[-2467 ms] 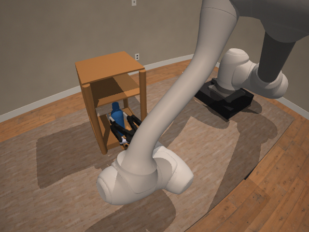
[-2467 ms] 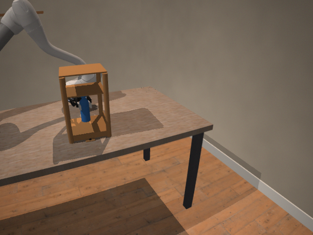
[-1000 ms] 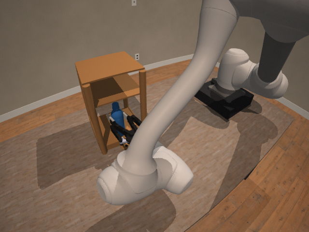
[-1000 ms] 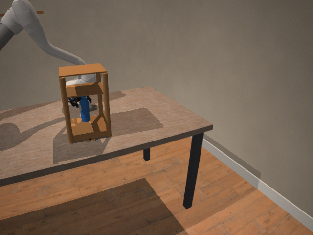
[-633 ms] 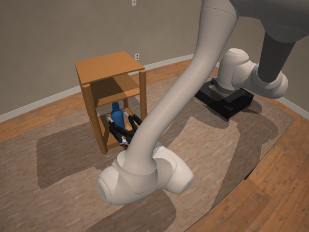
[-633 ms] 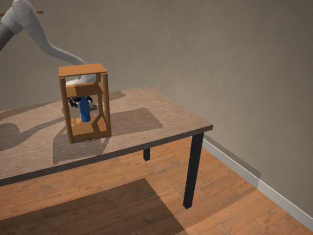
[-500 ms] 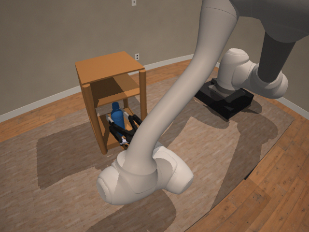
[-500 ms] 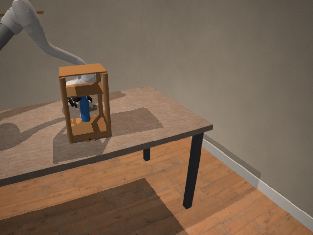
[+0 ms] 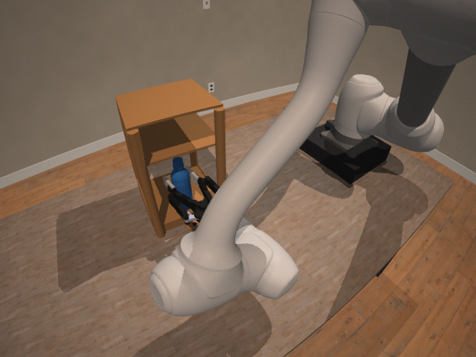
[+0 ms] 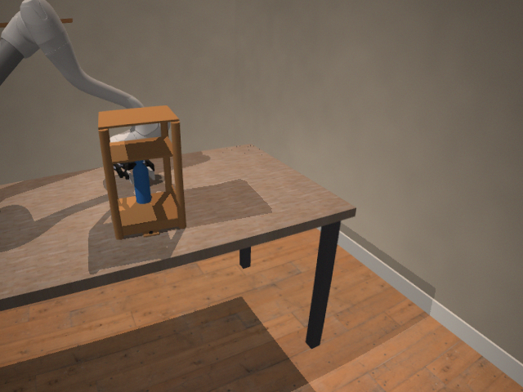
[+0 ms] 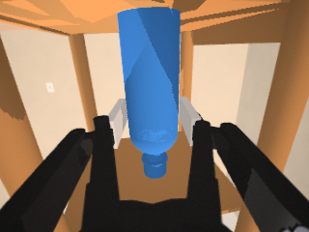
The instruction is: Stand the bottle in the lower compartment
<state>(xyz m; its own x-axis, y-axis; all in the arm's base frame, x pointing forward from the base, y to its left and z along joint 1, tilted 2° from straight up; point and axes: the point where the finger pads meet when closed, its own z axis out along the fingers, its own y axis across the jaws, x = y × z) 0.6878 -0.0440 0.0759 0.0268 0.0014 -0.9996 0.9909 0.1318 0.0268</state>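
Now: hand 10 mm below the blue bottle. From my hand the other things lie so: orange shelving unit: 60 mm to the right, 50 mm above.
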